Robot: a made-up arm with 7 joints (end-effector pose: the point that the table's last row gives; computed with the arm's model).
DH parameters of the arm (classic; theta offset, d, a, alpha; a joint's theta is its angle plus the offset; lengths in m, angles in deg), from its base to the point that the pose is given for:
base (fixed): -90 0.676 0.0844 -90
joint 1: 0 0.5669 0.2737 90
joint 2: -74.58 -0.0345 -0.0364 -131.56
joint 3: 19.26 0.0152 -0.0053 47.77
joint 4: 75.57 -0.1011 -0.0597 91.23
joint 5: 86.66 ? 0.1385 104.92
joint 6: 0 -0.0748 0.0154 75.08
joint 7: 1.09 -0.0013 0.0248 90
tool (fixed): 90 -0.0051 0 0
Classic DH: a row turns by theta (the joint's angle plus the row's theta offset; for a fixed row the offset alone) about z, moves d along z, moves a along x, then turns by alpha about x.
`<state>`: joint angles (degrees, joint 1 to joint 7).
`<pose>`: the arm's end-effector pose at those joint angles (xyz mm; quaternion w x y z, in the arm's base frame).
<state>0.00 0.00 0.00 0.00 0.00 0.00 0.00</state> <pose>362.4 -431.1 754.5 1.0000 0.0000 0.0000 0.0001</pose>
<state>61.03 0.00 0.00 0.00 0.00 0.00 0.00</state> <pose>362.4 -321.0 410.7 0.8615 0.5078 0.0000 0.0001</pose>
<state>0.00 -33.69 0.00 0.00 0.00 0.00 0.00</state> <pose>356.3 -305.4 754.5 0.9571 0.0000 0.0000 -0.2897</pose>
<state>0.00 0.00 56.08 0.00 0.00 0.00 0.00</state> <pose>349.6 -261.3 566.0 0.8826 0.0935 -0.3391 -0.3118</pose>
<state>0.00 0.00 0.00 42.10 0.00 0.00 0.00</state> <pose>349.1 -446.6 558.0 0.9333 0.0078 -0.3580 0.0278</pose>
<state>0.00 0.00 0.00 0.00 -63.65 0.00 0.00</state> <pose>362.4 -395.3 556.7 0.8496 0.5274 0.0000 0.0000</pose>
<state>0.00 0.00 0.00 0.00 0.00 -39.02 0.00</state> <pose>387.4 -423.7 761.1 0.9426 -0.0860 0.0061 0.3227</pose>
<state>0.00 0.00 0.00 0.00 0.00 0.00 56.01</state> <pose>362.4 -416.0 736.2 0.8829 0.4696 0.0000 0.0000</pose>
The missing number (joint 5, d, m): 0.225
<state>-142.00 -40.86 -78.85 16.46 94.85 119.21 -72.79</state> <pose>469.0 244.8 556.8 0.5006 0.6489 0.5613 0.1154</pose>
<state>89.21 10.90 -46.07 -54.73 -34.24 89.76 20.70</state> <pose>628.3 -322.1 412.9 0.6257 0.2394 0.7006 -0.2456</pose>
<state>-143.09 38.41 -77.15 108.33 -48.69 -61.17 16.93</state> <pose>621.0 52.4 1080.4 0.4933 0.1348 0.7106 0.4833</pose>
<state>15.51 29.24 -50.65 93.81 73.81 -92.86 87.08</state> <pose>389.1 -526.5 428.7 0.7804 -0.1576 0.0719 0.6009</pose>
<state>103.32 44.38 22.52 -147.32 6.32 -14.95 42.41</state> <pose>848.4 -97.6 494.7 0.2468 0.2976 0.6694 0.6343</pose>
